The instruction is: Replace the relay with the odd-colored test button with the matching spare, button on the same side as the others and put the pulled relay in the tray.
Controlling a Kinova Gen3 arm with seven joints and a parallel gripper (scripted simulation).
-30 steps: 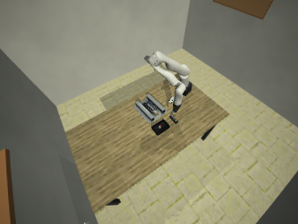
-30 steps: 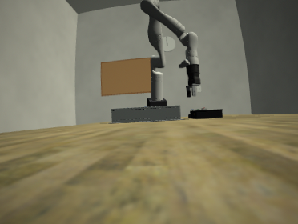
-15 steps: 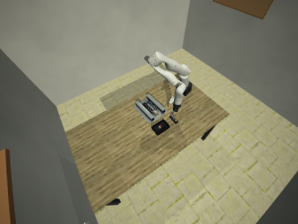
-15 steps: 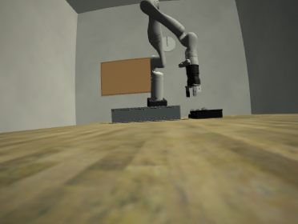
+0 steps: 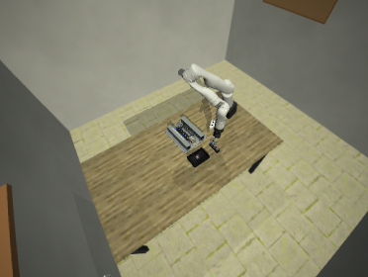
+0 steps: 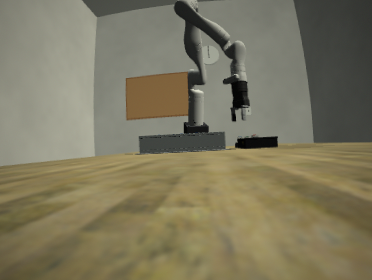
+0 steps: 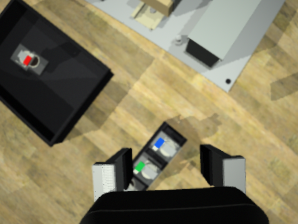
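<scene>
Now: hand 11 cm above the spare relay and 3 cm to the right of it. Round my hand: black tray (18 cm ahead, 12 cm below, 3 cm to the left).
</scene>
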